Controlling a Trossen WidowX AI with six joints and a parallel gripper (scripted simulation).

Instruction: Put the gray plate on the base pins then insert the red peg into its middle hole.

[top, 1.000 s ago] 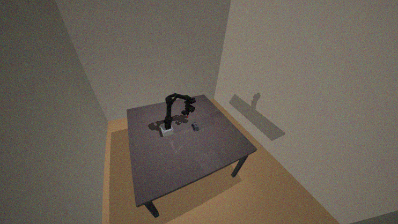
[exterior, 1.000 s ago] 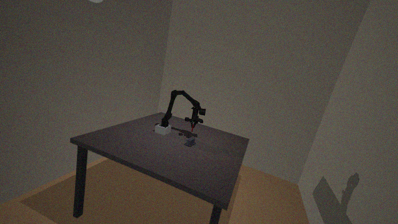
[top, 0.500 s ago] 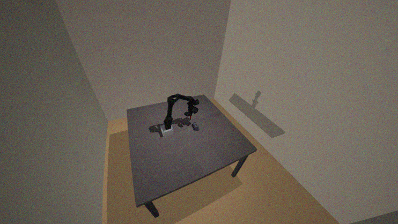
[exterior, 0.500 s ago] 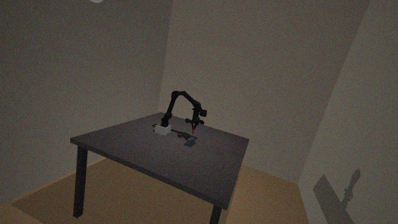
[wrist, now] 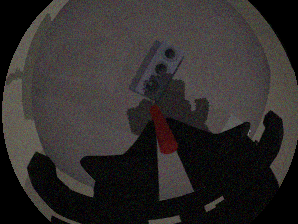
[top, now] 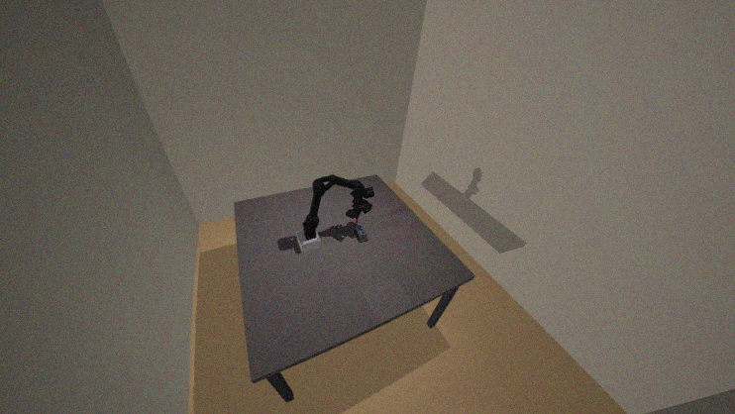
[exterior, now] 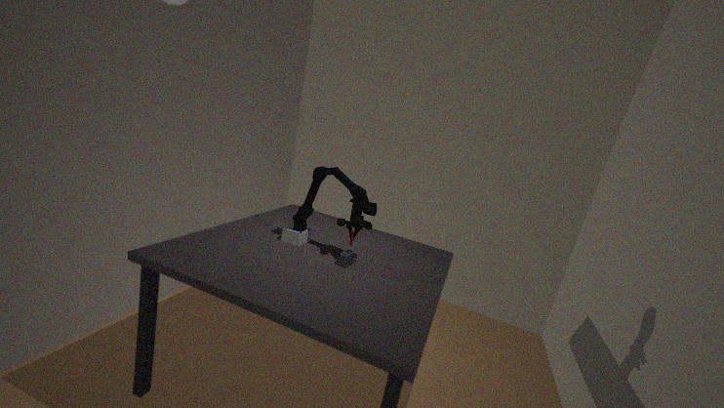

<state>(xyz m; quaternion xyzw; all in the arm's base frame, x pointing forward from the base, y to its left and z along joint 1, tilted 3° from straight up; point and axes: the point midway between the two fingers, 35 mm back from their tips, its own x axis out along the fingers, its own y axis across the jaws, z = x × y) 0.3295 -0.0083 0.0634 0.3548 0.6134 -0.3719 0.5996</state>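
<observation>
The gray plate lies 70 mm below my gripper tip, 60 mm to the right of it and 10 mm ahead of it. Also, from my gripper tip: red peg right at my gripper tip.
</observation>
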